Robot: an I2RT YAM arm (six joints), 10 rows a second.
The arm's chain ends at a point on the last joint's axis. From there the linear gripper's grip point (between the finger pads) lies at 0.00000 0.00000 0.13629 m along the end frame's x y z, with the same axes.
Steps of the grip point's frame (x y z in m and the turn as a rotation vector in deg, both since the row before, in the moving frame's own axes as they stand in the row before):
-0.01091 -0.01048 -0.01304 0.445 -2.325 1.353
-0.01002 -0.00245 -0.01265 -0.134 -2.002 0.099
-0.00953 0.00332 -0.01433 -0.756 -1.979 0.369
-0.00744 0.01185 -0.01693 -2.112 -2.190 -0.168
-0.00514 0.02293 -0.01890 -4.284 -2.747 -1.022
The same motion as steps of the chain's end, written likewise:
-0.00539 -0.00936 -0.01292 0.445 -2.325 1.353
-0.00526 -0.00276 -0.01257 -0.134 -2.002 0.099
-0.00482 0.00154 -0.01424 -0.756 -1.979 0.369
-0.00224 0.00682 -0.01674 -2.112 -2.190 -0.168
0.00129 0.01270 -0.01836 -4.284 -2.747 -1.022

